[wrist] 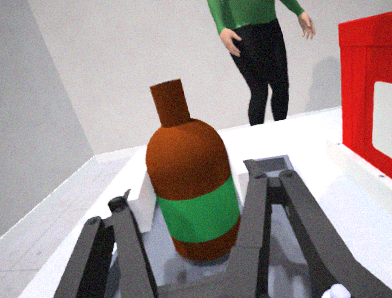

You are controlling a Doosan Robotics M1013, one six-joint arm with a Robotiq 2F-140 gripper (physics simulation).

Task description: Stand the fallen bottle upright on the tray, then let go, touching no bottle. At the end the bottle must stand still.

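Places are measured from the arm's base along level axes (x left, y ahead, z down), in centimetres.
Where they show: gripper, fingertip midpoint: point(189, 163).
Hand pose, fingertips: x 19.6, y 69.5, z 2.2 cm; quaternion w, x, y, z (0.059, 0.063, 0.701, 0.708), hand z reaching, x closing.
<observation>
After its pixels a point has its place.
A brown bottle point(187, 162) @(x 18.4, y 64.6, z -0.3 cm) with a green band is in the middle of the wrist view, neck up and leaning a little to the left in the picture. My gripper point(189, 163) @(x 19.6, y 69.6, z 2.2 cm) is shut on the bottle, with a white fingertip pad on each side of its body. The grey tray point(274, 163) @(x 10.4, y 78.9, z 8.9 cm) shows below and behind the bottle, partly hidden by the dark finger links. A shadow lies close to the bottle's base. Whether the base touches the tray cannot be told.
A white table surface point(300, 137) @(x 3.8, y 89.9, z 10.7 cm) spreads around the tray. A red frame-like object point(353, 95) @(x 1.1, y 76.6, z 0.8 cm) stands at the right. A person point(257, 55) in a green top and black trousers stands beyond the table, in front of a pale wall.
</observation>
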